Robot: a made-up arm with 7 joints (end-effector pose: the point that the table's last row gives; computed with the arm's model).
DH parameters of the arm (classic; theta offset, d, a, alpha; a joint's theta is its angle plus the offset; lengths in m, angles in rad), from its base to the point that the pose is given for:
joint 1: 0 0.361 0 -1.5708
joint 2: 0 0 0 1.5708
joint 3: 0 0.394 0.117 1.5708
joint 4: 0 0 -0.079 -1.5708
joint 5: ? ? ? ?
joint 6: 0 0 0.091 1.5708
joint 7: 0 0 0 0
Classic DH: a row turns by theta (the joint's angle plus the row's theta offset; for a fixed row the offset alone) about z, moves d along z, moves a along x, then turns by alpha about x.
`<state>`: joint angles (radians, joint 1 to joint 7).
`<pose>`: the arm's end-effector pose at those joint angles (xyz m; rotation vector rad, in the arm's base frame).
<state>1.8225 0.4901 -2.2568 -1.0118 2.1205 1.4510 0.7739</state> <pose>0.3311 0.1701 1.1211 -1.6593 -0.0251 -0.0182</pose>
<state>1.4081 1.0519 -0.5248 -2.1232 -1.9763 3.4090 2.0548</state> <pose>0.2144 0.3945 0.1242 2.5453 1.4523 0.0814</pose>
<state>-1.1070 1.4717 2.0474 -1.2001 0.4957 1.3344 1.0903</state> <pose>0.6735 -0.3209 0.6690 -1.2454 -0.1011 0.9144</pose>
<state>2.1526 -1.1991 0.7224 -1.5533 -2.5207 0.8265 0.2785</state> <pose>-0.0971 -0.4659 0.9607 -1.9005 0.6733 -1.9505</pose>
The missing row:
joint 5: 0 0.369 0 1.5708
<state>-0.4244 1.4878 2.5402 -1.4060 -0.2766 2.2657 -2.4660</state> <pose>0.6282 0.0294 0.8533 0.4897 -1.4916 -2.5333</pose>
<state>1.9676 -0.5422 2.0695 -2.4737 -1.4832 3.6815 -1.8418</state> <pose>-0.1546 -0.4074 0.3973 2.2611 1.8048 -0.4819</pose>
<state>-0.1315 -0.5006 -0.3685 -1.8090 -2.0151 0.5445 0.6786</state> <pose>0.1953 -0.2911 0.9496 0.4660 -1.5813 -0.4000</pose>
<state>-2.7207 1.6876 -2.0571 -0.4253 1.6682 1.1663 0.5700</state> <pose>-0.8592 -0.1449 0.3379 0.8818 2.7426 0.6793</pose>
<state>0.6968 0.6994 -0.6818 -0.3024 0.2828 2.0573 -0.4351</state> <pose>0.5428 0.3301 0.9548 2.2437 1.0564 1.5377</pose>
